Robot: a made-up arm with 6 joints.
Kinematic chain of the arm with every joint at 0, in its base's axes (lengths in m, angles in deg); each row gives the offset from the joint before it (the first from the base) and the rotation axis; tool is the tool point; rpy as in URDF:
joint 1: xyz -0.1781 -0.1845 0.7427 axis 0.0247 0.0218 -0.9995
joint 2: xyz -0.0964 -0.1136 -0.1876 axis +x
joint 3: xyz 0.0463 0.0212 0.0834 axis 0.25 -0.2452 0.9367
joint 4: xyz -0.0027 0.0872 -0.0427 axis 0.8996 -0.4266 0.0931
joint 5: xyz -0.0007 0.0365 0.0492 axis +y
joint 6: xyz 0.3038 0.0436 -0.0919 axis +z
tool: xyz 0.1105 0.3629 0.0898 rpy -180 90 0
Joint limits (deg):
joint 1: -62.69..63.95
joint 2: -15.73..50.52
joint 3: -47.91..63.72
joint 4: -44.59..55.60
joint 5: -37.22..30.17
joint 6: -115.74..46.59
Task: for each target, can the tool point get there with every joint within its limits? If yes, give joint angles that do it. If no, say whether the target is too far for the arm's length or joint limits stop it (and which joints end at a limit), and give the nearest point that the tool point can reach.
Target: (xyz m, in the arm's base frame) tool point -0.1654 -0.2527 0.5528
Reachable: no: joint limits stop it (at a limit: joint 1, joint 2, joint 3, joint 6) | nearest point 0.1507 -0.2323 0.5017 | short by 0.321 m
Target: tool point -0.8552 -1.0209 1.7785
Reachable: no: too far | nearest point -0.5209 -0.6085 1.2079 | short by 0.779 m
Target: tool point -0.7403 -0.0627 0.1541
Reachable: no: joint limits stop it (at a limit: joint 1, joint 2, joint 3, joint 5) | nearest point -0.6695 -0.0689 0.2203 | short by 0.097 m
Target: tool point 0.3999 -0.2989 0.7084
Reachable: yes | joints 49.19 -2.85 -12.43 -5.07 -26.38 -5.02
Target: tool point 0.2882 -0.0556 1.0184
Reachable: yes | joints 0.76 10.99 -9.71 25.51 -13.53 -20.24
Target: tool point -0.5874 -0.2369 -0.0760
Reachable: no: joint limits stop it (at a limit: joint 1, joint 3, joint 4, joint 5) | nearest point -0.4869 -0.3236 0.0384 | short by 0.175 m
